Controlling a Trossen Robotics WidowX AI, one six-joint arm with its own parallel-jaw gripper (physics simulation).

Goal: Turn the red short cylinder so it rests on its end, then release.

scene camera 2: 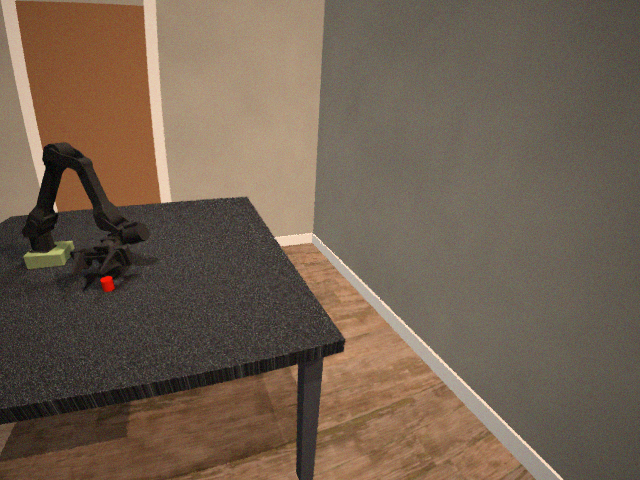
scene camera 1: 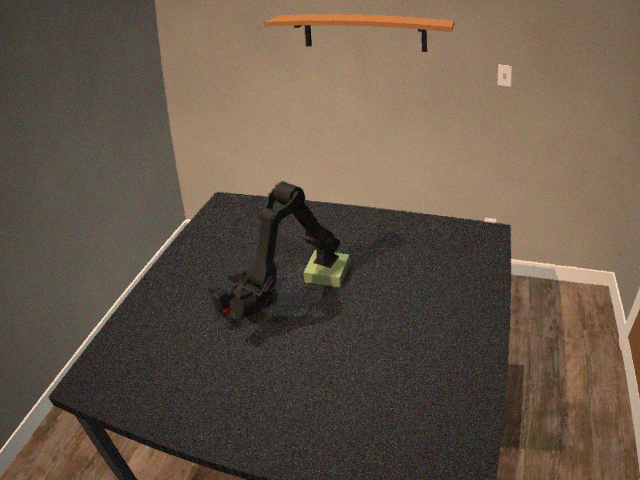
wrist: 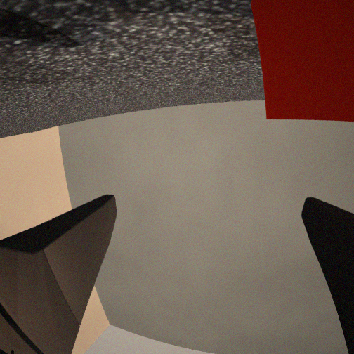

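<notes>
The red short cylinder (scene camera 1: 225, 310) (scene camera 2: 107, 284) (wrist: 310, 60) stands on its end on the dark table, its round top facing up in scene camera 2. It is partly hidden by the gripper in scene camera 1 and cut off at the upper right of the wrist view. My gripper (scene camera 1: 221, 308) (scene camera 2: 95, 279) (wrist: 214, 206) is open, low over the table close to the cylinder, its fingers wide apart. Nothing is between the fingertips in the wrist view. Whether a finger touches the cylinder I cannot tell.
The arm's base stands on a pale green block (scene camera 1: 323, 279) (scene camera 2: 47, 259) on the black speckled table (scene camera 1: 387, 335) (scene camera 2: 206, 310). An orange shelf (scene camera 1: 359, 21) hangs on the wall behind the table in scene camera 1.
</notes>
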